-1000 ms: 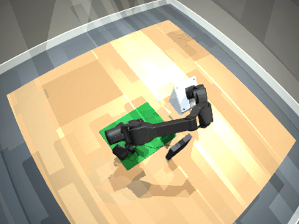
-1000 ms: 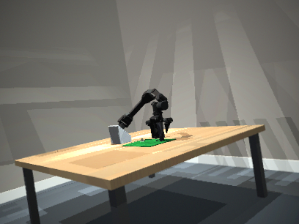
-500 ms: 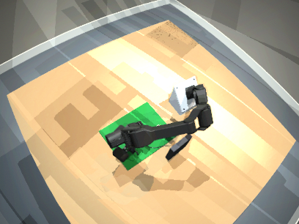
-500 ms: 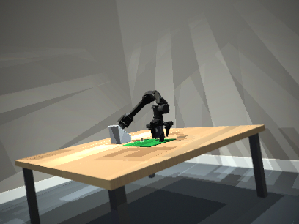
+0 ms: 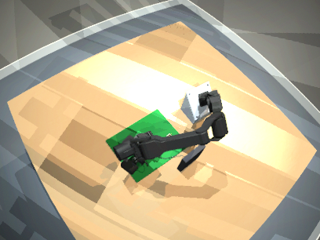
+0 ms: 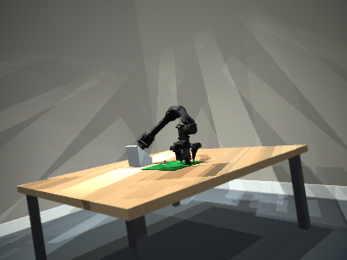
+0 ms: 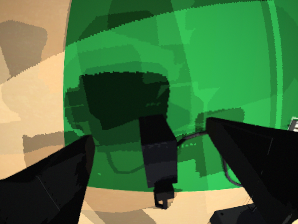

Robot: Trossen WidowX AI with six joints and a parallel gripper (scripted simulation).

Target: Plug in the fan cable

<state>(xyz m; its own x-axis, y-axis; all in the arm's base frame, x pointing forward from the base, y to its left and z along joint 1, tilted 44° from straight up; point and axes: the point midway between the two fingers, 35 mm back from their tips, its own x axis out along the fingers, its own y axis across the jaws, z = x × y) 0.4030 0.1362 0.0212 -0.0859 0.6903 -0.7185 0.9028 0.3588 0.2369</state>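
Now: the white four-pin fan header 180 mm behind my gripper tip, 40 mm to the right of it and 20 mm below it. From my gripper tip the other things lie so: black fan plug 10 mm to the left, 10 mm above; black fan 190 mm behind, 100 mm to the left, 40 mm above; green board 80 mm behind, 60 mm to the right, 30 mm below.
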